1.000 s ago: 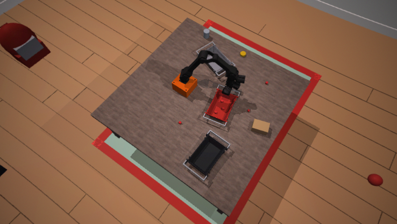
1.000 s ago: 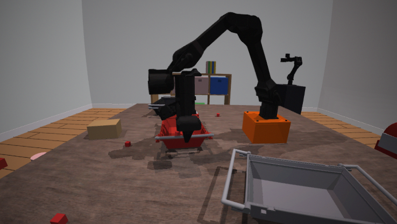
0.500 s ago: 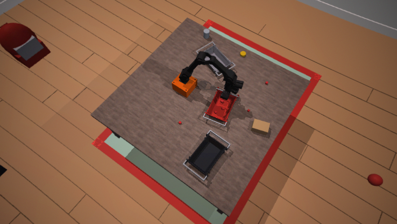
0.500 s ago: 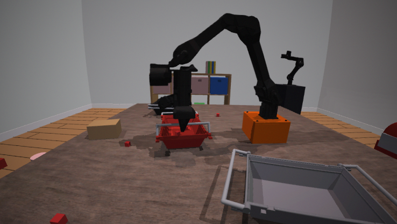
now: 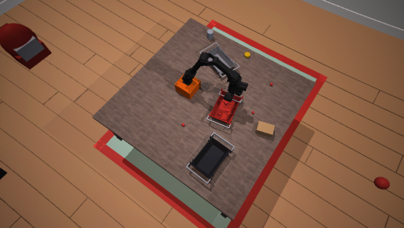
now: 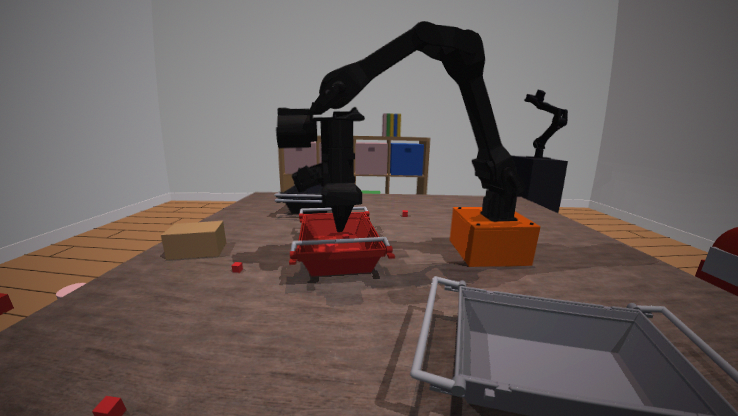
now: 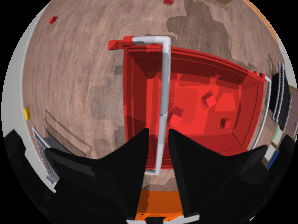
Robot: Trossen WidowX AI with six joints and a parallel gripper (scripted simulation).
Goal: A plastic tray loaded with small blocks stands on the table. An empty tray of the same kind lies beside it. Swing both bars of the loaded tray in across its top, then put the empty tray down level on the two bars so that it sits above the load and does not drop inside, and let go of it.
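The grey tray lies 280 mm to the left of my gripper tip, 270 mm behind it and 40 mm below it. The rest, counted from my gripper tip: cardboard box: 350 mm ahead, 80 mm to the right, 60 mm below; then grey cylinder: 500 mm to the left, 490 mm behind, 50 mm below; then yellow disc: 490 mm to the left, 100 mm behind, 80 mm below.
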